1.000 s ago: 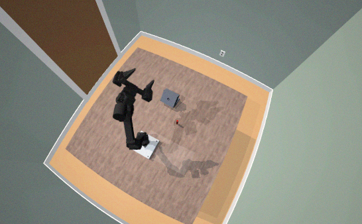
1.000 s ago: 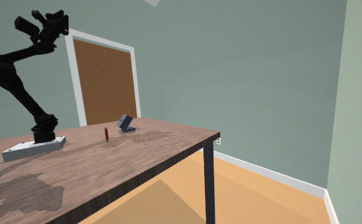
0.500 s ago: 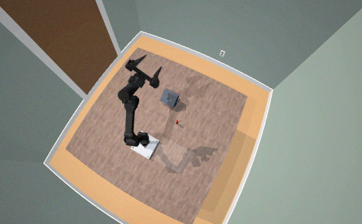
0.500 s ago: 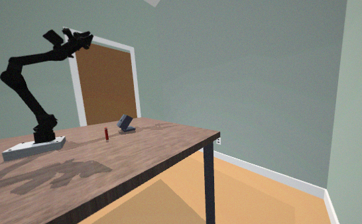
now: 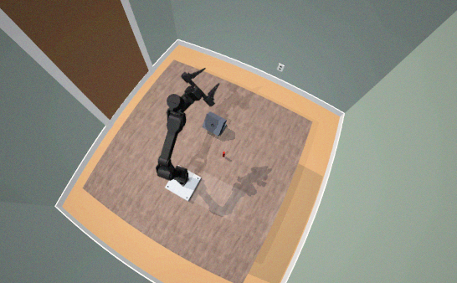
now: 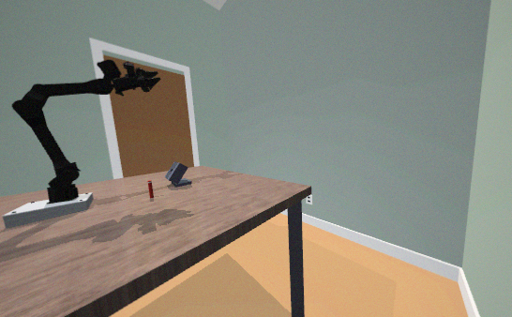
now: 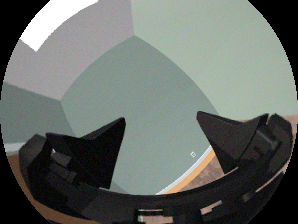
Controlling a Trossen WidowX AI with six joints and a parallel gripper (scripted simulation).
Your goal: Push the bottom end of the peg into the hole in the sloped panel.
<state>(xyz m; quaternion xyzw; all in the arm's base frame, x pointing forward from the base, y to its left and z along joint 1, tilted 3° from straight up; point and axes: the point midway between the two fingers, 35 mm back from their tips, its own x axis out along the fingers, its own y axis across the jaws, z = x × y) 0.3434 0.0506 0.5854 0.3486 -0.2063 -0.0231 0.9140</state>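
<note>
The red peg lies 560 mm below my gripper tip, 160 mm to the right of it and 90 mm behind it. From my gripper tip the other things lie so: sloped panel 550 mm below, 30 mm ahead, 20 mm to the left.
</note>
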